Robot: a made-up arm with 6 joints.
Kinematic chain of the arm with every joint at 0, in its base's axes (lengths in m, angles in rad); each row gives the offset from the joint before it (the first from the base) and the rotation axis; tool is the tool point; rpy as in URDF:
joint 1: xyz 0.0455 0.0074 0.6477 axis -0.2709 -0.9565 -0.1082
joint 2: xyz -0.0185 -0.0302 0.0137 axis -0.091 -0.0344 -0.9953
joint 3: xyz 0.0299 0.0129 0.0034 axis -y
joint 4: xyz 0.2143 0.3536 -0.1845 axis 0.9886 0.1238 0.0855
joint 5: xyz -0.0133 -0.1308 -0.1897 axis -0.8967 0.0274 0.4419
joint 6: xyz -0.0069 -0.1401 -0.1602 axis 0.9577 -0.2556 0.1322
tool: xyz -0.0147 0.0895 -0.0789 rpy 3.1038 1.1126 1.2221
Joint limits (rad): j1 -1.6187..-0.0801 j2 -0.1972..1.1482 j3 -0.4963..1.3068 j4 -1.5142..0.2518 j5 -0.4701..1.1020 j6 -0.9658..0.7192
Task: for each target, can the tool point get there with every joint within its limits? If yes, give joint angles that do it. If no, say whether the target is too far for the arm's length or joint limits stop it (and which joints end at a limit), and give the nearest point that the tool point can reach.
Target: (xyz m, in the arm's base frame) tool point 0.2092 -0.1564 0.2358
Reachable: yes | joints -0.3955 0.4300 0.3426 -0.7169 -0.1456 0.0197
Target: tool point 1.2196 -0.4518 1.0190
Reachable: no: too far | nearest point 0.7740 -0.3135 0.6074 | short by 0.622 m
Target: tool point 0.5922 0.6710 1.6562
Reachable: no: too far | nearest point 0.2084 0.1211 0.9238 | short by 0.993 m
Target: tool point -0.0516 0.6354 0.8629
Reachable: no: joint limits stop it (at a limit: joint 1, joint 2, joint 4, joint 5, joint 6) | nearest point -0.3242 0.5505 0.5966 | short by 0.390 m
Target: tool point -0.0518 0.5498 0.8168
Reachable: no: joint limits stop it (at a limit: joint 1, joint 2, joint 4, joint 5, joint 6) | nearest point -0.3214 0.5522 0.5932 | short by 0.350 m
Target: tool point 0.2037 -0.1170 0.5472
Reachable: yes | joints -1.0270 0.2897 0.6275 -1.3035 0.5431 0.1527
